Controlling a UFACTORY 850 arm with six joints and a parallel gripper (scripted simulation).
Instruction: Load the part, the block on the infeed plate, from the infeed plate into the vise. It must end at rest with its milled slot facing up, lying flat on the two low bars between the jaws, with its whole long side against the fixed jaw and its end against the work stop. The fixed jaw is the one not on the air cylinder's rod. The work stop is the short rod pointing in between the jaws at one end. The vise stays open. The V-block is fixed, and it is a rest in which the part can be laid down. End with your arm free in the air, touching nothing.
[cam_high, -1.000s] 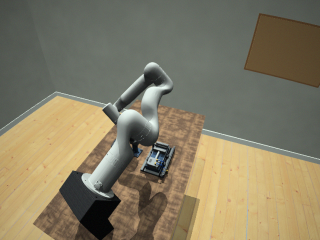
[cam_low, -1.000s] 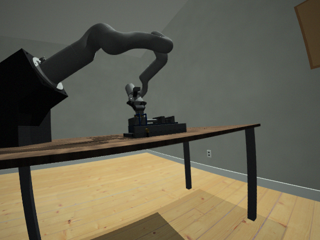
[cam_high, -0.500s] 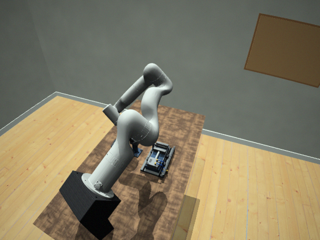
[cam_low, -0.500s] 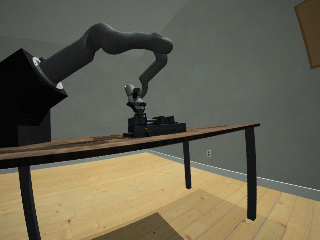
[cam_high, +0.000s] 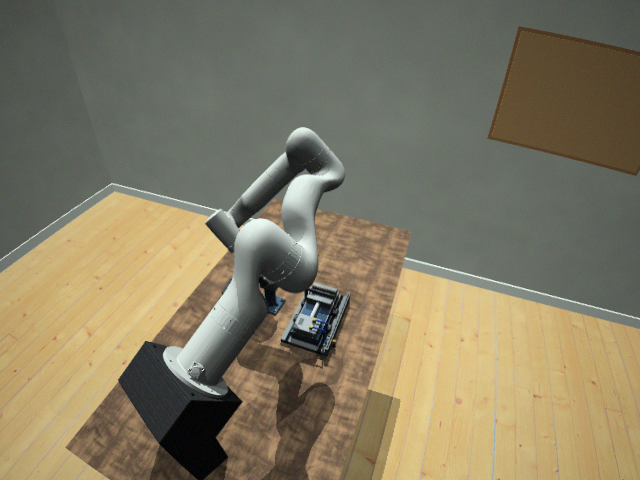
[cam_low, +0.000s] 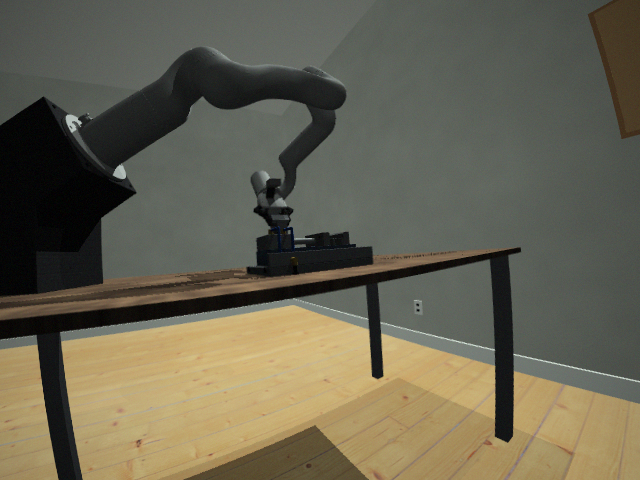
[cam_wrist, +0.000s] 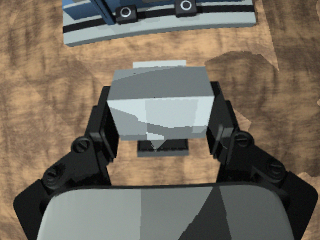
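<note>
The part is 1 cm behind my hand, 1 cm to the right of it and 1 cm below it. From my hand the other things lie so: work stop (2 cm behind, 17 cm to the right, 8 cm below); then moving jaw (8 cm behind, 20 cm to the right, 9 cm below); then V-block post (11 cm below).
</note>
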